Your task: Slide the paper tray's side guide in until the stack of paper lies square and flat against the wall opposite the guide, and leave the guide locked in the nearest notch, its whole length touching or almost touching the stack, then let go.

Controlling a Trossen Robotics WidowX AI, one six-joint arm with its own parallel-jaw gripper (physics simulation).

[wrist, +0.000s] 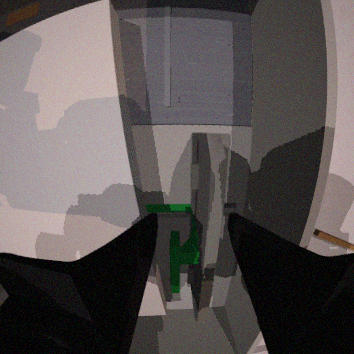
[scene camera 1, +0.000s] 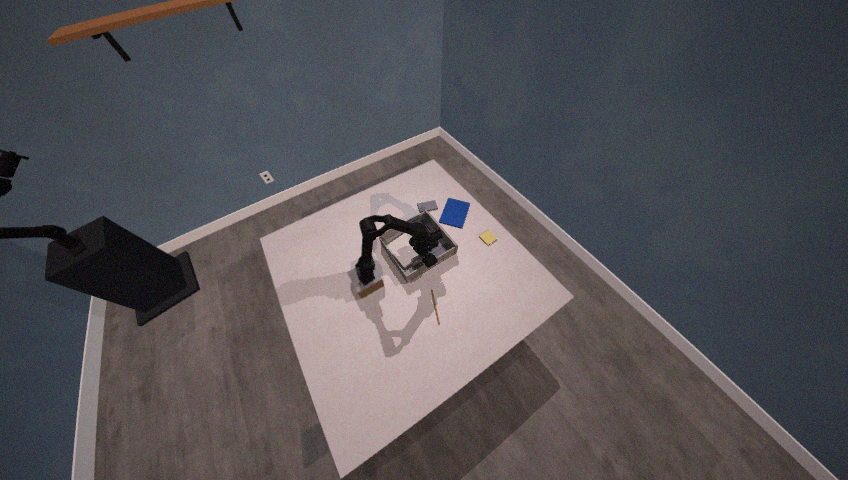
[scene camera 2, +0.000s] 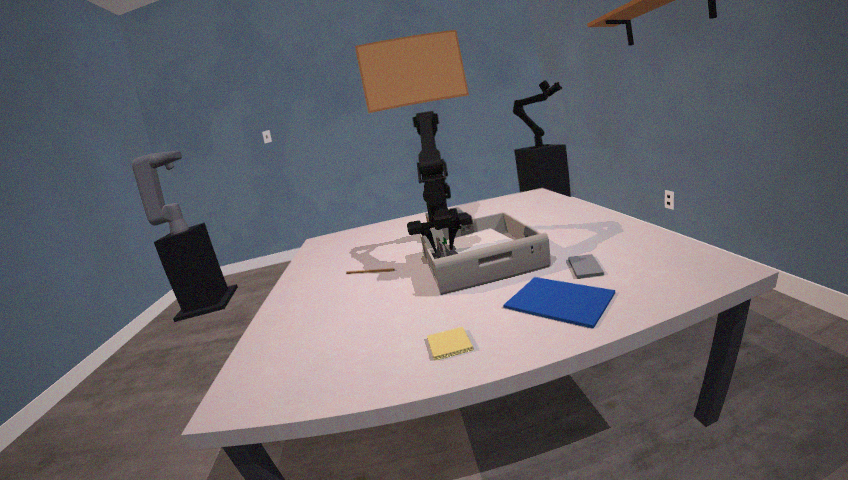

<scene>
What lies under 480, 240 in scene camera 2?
A white paper stack.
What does the blue book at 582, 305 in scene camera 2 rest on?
The table.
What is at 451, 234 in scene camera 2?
The gripper.
</scene>
